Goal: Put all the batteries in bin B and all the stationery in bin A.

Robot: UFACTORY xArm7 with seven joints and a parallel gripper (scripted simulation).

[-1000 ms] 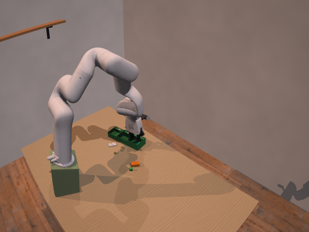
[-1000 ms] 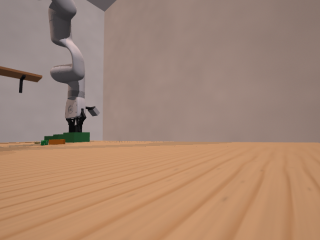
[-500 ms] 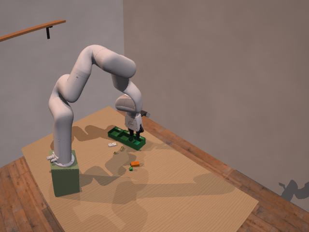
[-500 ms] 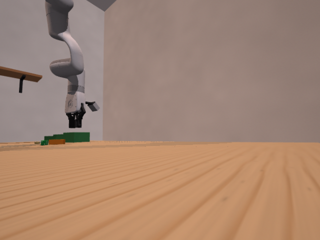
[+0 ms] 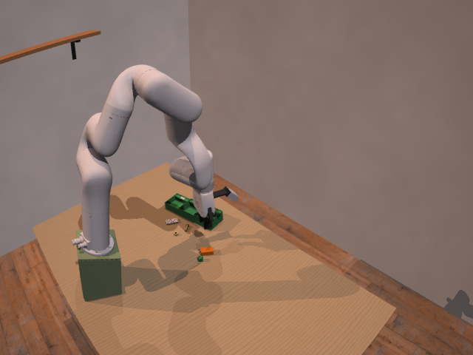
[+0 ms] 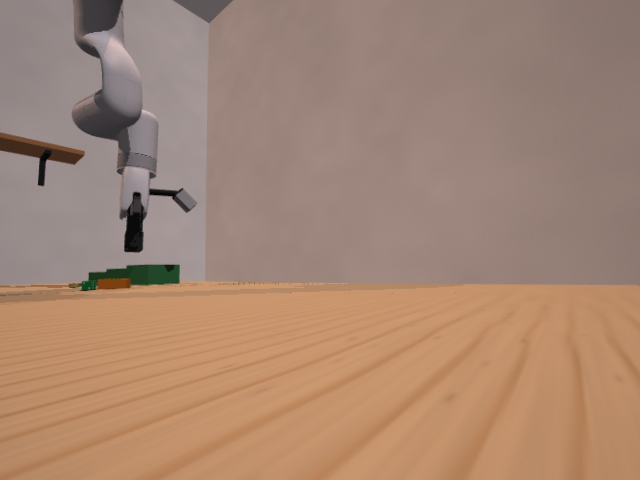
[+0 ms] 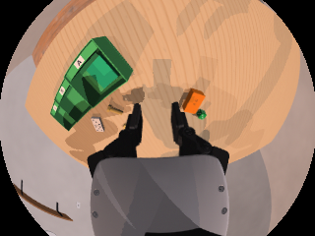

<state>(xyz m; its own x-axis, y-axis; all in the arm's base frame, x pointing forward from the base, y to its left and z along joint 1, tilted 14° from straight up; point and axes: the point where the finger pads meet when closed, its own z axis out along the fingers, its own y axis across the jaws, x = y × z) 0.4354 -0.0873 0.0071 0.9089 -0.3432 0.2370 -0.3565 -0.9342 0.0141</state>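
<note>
My hand is 60 mm past the orange block, 50 mm to the left of it and 80 mm above it. Also, from my hand: small green piece 100 mm behind, 70 mm to the right, 80 mm below; tray 70 mm ahead, 150 mm to the left, 70 mm below; flat green block 70 mm ahead, 70 mm to the left, 80 mm below.
</note>
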